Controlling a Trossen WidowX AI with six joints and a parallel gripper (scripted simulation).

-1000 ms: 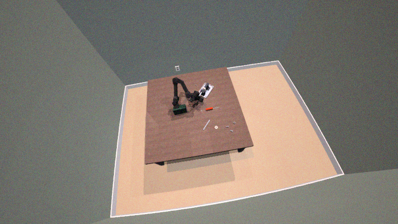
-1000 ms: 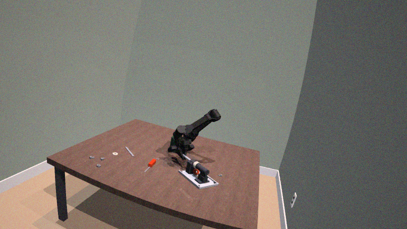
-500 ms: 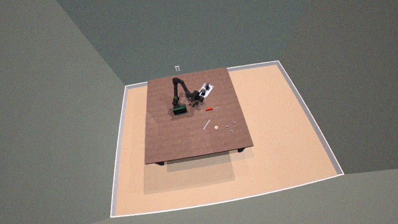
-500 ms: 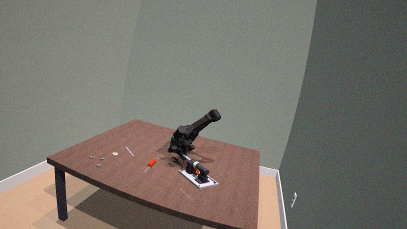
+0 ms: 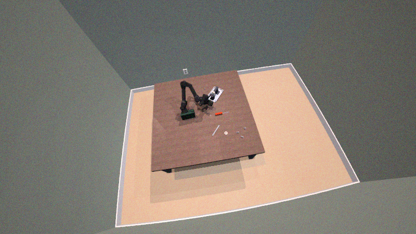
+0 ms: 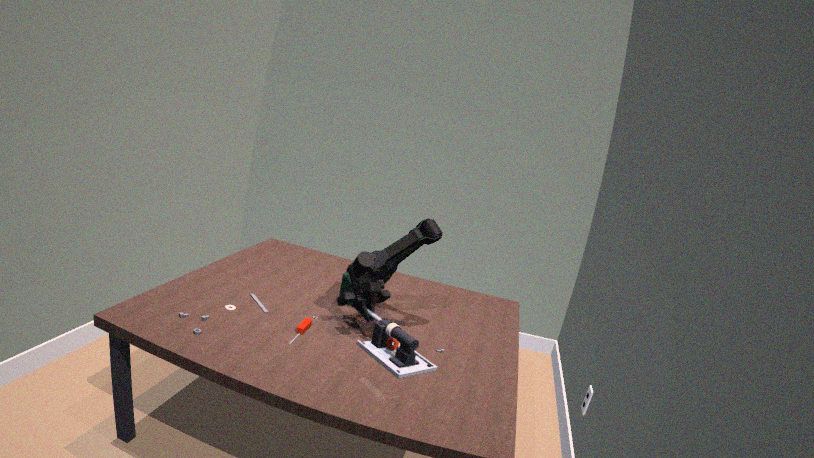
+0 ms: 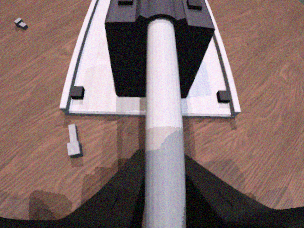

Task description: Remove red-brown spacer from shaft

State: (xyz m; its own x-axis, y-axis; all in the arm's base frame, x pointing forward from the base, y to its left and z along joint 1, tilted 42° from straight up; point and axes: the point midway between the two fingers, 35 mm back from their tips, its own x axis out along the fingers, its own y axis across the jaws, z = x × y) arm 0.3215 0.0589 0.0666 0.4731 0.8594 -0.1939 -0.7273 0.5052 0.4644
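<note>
Right now my gripper tip is 50 mm to the right of the shaft, 40 mm short of it and 30 mm below it. From my gripper tip the other things lie so: red-brown spacer (90 mm to the left, 70 mm ahead, 30 mm below); orange-handled screwdriver (200 mm to the right, 130 mm ahead, 50 mm below).
</note>
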